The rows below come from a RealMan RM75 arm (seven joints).
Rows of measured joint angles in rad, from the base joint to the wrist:
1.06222, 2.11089, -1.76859, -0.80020, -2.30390, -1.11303, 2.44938
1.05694, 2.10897, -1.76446, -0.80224, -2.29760, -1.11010, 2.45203
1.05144, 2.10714, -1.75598, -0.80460, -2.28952, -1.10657, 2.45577
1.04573, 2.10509, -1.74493, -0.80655, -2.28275, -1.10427, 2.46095
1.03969, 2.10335, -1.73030, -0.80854, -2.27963, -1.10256, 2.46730
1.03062, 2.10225, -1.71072, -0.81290, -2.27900, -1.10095, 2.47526
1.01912, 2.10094, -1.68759, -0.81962, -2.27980, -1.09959, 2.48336
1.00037, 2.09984, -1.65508, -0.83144, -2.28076, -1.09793, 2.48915
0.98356, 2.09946, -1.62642, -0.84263, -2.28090, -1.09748, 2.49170
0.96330, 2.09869, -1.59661, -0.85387, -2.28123, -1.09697, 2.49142
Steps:
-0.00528, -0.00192, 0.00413, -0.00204, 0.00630, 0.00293, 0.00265
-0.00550, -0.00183, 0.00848, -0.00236, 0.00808, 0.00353, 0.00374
-0.00571, -0.00205, 0.01105, -0.00195, 0.00677, 0.00230, 0.00518
-0.00604, -0.00174, 0.01463, -0.00199, 0.00312, 0.00171, 0.00635
-0.00907, -0.00110, 0.01958, -0.00436, 0.00063, 0.00161, 0.00796
-0.01150, -0.00131, 0.02313, -0.00672, -0.00080, 0.00136, 0.00810
-0.01875, -0.00110, 0.03251, -0.01182, -0.00096, 0.00166, 0.00579
-0.01681, -0.00038, 0.02866, -0.01119, -0.00014, 0.00045, 0.00255
-0.02026, -0.00077, 0.02981, -0.01124, -0.00033, 0.00051, -0.00028

